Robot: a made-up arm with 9 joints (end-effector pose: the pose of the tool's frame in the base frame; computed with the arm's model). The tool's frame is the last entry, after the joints.
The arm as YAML. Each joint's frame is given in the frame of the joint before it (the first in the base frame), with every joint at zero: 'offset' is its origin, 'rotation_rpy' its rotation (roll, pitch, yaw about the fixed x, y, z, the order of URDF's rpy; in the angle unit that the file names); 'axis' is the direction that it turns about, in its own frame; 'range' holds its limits. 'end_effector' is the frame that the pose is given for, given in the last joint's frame.
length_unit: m
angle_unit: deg
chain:
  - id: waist
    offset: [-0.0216, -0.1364, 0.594]
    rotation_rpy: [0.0, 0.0, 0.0]
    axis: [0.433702, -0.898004, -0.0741]
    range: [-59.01, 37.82]
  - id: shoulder
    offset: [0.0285, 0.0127, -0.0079]
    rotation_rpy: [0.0, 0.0, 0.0]
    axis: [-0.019, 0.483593, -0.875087]
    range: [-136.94, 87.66]
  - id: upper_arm
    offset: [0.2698, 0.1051, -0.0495]
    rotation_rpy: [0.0, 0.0, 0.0]
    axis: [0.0, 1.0, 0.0]
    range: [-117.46, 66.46]
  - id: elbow
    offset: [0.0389, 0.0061, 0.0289]
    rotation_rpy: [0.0, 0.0, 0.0]
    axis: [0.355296, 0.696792, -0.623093]
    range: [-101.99, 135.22]
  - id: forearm
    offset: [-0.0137, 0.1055, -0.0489]
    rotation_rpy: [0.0, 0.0, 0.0]
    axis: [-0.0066, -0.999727, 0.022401]
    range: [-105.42, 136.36]
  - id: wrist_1
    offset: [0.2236, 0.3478, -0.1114]
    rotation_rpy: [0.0, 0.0, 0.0]
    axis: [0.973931, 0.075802, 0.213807]
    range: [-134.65, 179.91]
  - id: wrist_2
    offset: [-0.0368, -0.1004, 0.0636]
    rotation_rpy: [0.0, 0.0, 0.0]
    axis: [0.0, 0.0, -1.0]
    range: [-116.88, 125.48]
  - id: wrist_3
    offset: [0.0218, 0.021, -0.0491]
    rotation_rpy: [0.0, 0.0, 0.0]
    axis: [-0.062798, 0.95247, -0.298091]
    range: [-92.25, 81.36]
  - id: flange
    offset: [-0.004, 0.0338, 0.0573]
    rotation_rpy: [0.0, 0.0, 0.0]
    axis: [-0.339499, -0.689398, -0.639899]
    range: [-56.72, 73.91]
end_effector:
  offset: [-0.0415, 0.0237, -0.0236]
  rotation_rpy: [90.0, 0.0, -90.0]
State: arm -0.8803 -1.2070 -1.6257 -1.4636 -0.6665 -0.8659 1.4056 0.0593 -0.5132
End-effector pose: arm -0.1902 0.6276 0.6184 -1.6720 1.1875 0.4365
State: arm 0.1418 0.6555 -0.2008 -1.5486 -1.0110 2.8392 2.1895 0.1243 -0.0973
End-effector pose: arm 0.5779 0.0051 -0.0878 -0.9326 0.6049 -2.4906
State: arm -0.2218 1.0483 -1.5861 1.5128 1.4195 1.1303 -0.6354 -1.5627 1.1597
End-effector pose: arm 0.5454 -0.3367 0.6536 -1.3179 0.1548 -1.3045
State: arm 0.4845 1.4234 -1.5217 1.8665 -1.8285 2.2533 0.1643 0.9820 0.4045
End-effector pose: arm 0.6330 -0.2713 0.8112 -0.7141 -1.9991 -0.0494
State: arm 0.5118 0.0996 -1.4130 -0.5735 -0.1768 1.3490 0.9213 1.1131 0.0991
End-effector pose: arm 0.4710 0.2775 1.0870 1.8967 -0.7234 -1.2635
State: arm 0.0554 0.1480 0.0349 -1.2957 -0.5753 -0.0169 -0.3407 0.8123 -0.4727
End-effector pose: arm 0.3715 0.3220 0.2552 0.2187 -0.6322 -0.7179
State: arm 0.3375 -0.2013 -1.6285 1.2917 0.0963 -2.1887 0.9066 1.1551 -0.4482
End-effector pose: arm 0.1549 0.2558 1.2691 -0.2752 1.0861 1.9831
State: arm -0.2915 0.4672 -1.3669 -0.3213 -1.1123 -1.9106 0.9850 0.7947 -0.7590
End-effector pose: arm 0.6860 0.2111 0.1322 -0.4469 -2.9079 -0.8603
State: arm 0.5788 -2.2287 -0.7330 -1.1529 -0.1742 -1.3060 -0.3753 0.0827 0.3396
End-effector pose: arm -0.3420 0.3854 0.1542 -0.8108 0.5217 -0.6687
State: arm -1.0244 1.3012 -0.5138 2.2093 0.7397 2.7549 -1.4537 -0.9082 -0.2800
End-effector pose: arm -0.1181 -0.9253 0.0991 1.3121 -1.5197 1.7963
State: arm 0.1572 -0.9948 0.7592 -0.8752 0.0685 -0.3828 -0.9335 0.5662 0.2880
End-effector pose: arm -0.1930 0.3770 0.3931 1.0597 -0.8058 1.1011
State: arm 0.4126 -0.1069 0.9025 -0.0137 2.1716 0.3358 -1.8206 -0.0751 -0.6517
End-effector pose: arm 0.3161 0.2704 0.8535 0.6344 -0.8096 1.5107
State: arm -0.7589 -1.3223 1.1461 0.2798 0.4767 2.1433 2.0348 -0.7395 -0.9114
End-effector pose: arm -0.4482 0.4185 0.2358 -0.7708 0.4746 -2.0225
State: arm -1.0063 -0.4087 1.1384 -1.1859 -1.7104 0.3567 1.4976 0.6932 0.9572
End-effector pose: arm -0.3530 -0.1126 0.4349 -1.1681 -0.8416 1.1863
